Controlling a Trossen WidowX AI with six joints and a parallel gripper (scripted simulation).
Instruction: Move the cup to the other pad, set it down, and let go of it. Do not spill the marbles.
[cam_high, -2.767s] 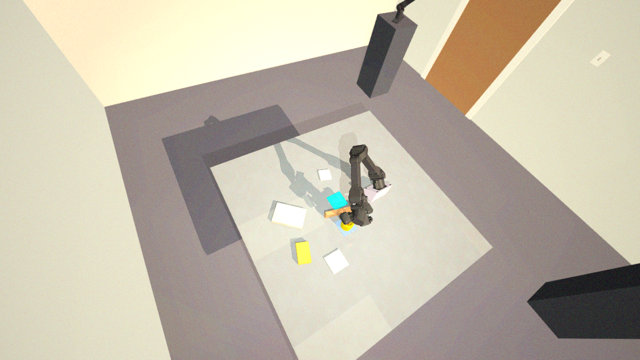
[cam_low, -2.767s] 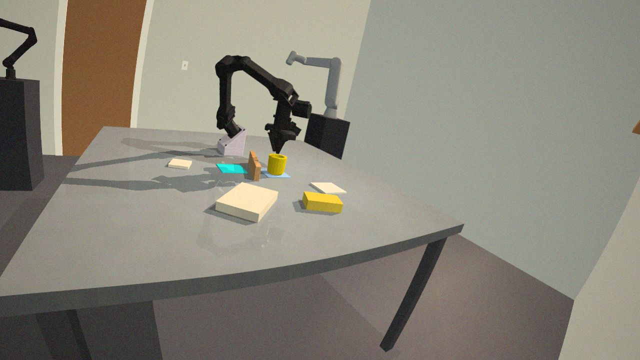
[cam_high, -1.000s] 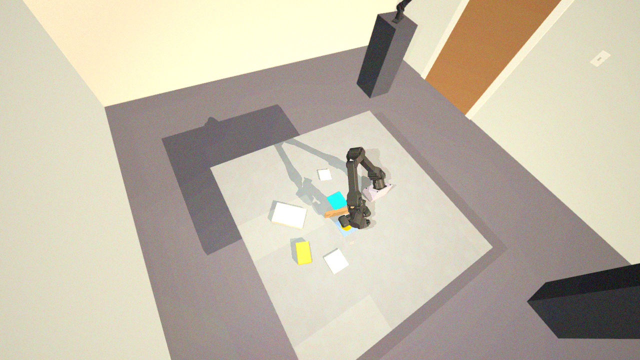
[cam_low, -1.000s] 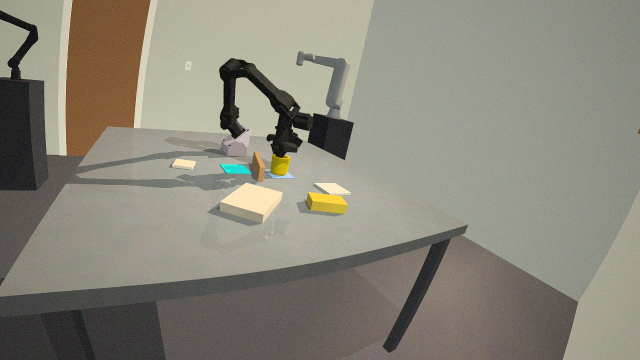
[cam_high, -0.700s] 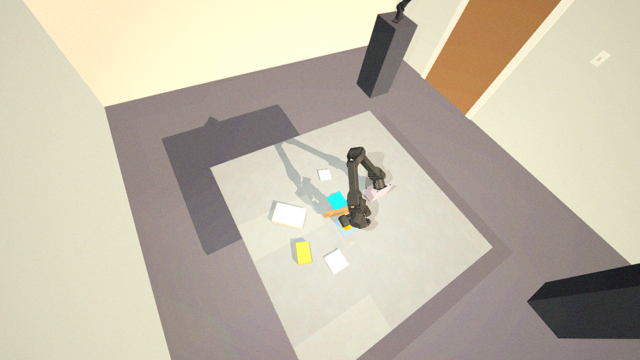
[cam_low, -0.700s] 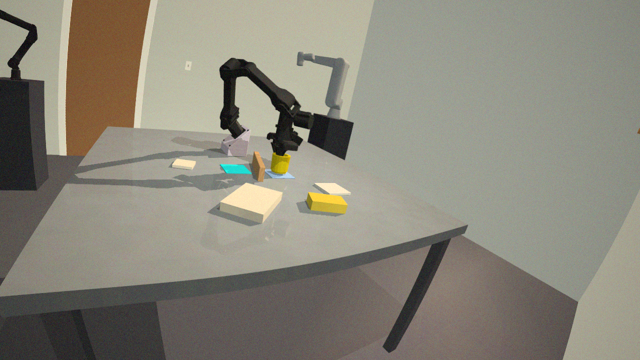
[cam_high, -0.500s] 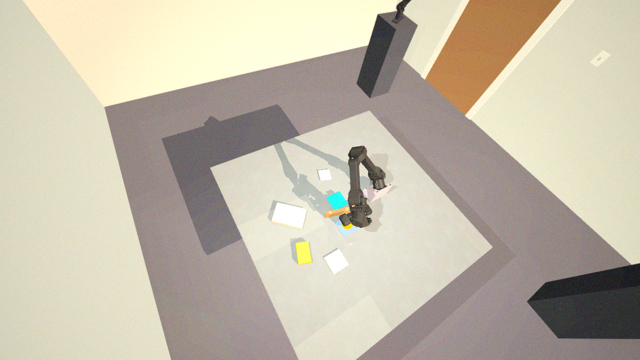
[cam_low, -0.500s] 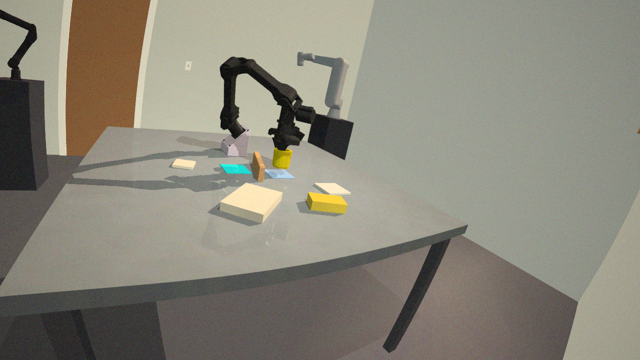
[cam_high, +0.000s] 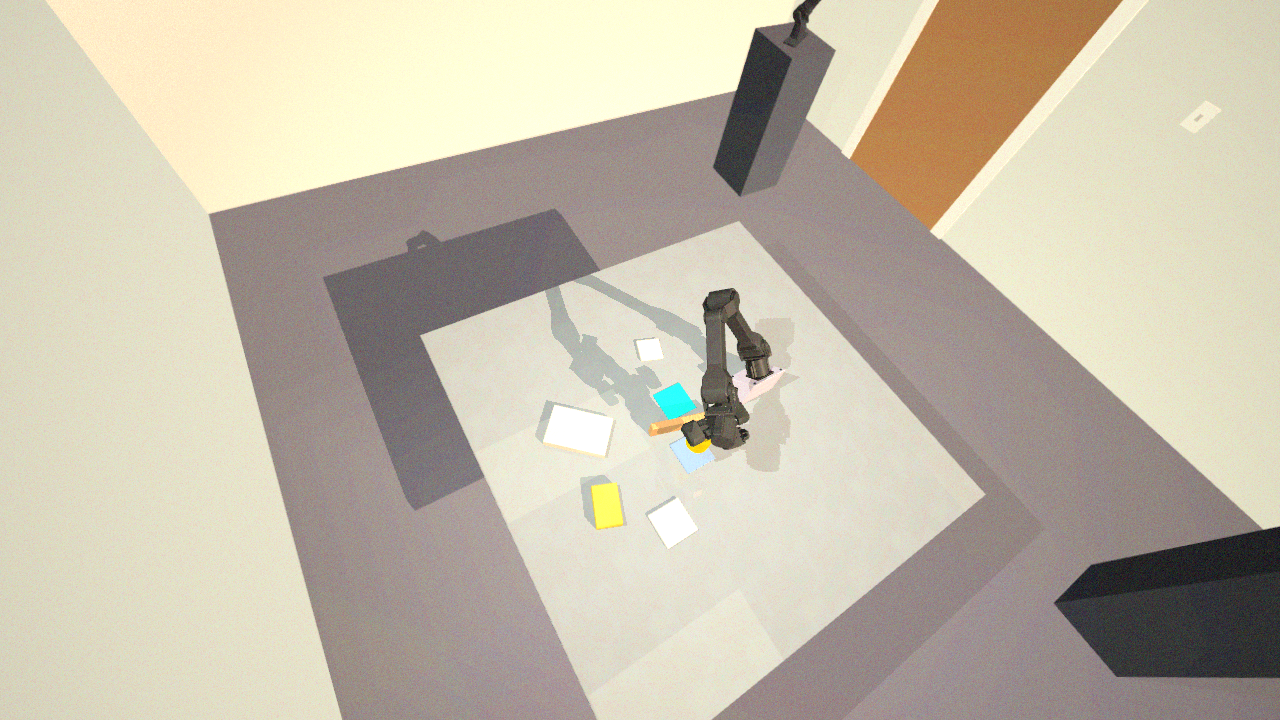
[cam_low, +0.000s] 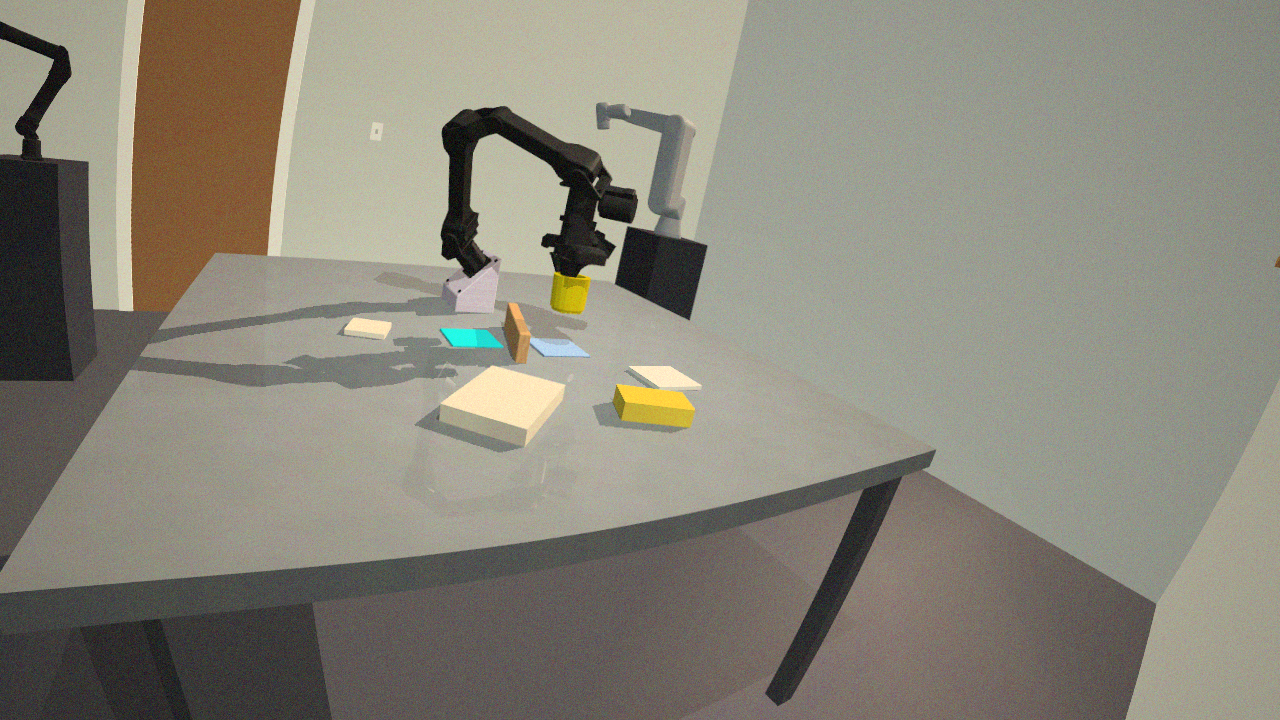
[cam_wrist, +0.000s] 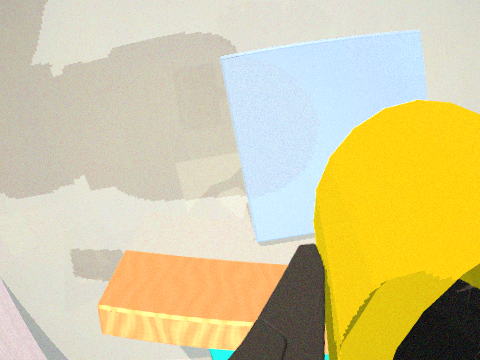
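My gripper tip is 2 cm short of the yellow cup. Round my gripper tip: light-blue pad 12 cm below, 2 cm ahead; green marble 2 cm to the right, 2 cm below, 2 cm ahead; blue marble 2 cm below, 1 cm to the right, 1 cm ahead.
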